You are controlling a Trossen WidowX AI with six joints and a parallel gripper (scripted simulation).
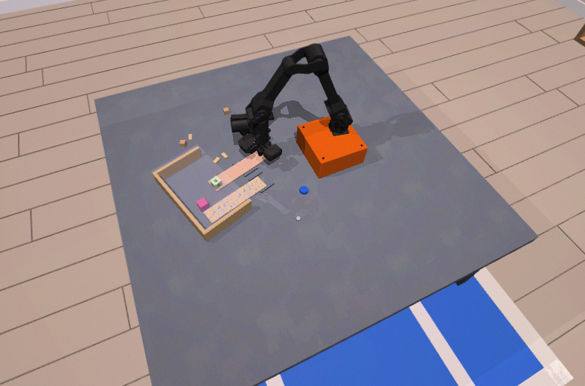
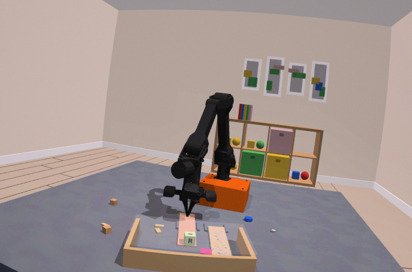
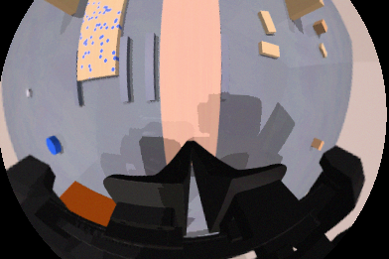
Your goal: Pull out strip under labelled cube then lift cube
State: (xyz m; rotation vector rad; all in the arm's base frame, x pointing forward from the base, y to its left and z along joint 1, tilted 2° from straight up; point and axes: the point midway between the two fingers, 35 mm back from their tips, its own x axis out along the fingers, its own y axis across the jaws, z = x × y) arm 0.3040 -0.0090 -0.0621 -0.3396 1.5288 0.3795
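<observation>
The labelled cube is 18 cm ahead of my gripper tip, 10 cm to the left of it and 2 cm above it. The rest, counted from my gripper tip: pink cube (24 cm ahead, 18 cm to the left, 1 cm above); then blue disc (20 cm to the left, 12 cm behind); then small white disc (30 cm to the left, 7 cm behind).
</observation>
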